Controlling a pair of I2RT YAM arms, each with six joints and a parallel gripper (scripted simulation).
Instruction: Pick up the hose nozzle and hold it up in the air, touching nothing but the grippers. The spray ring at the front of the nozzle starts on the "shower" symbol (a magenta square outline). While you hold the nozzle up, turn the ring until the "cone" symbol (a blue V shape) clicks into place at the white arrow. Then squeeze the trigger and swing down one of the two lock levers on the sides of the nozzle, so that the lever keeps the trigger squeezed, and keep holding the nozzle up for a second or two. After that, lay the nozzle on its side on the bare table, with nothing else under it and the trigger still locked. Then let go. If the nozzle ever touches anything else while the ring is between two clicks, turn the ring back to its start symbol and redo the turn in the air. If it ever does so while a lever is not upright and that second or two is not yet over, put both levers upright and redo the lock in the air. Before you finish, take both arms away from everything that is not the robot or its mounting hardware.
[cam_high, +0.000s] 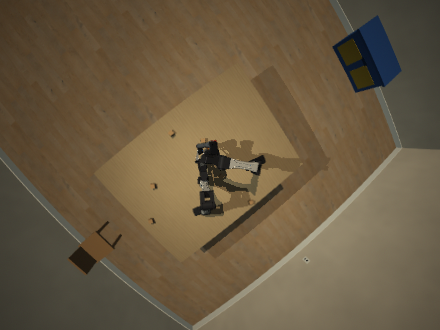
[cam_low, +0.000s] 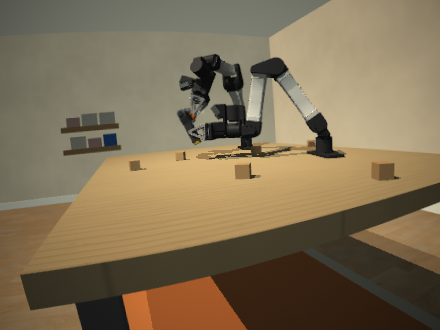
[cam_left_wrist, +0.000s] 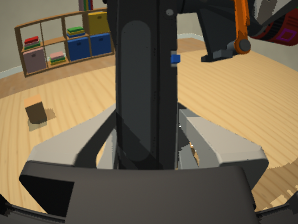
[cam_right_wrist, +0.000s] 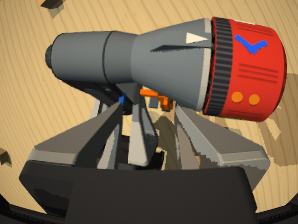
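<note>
Now: right hand 20 mm short of the pale trigger, 20 mm to the right of it and 60 mm above it. Also, from my right hand: red spray ring: 60 mm to the right.
Now: left hand 20 mm to the left of the pale trigger and 20 mm below it. Round my left hand: red spray ring (100 mm to the right, 80 mm above, 30 mm behind).
</note>
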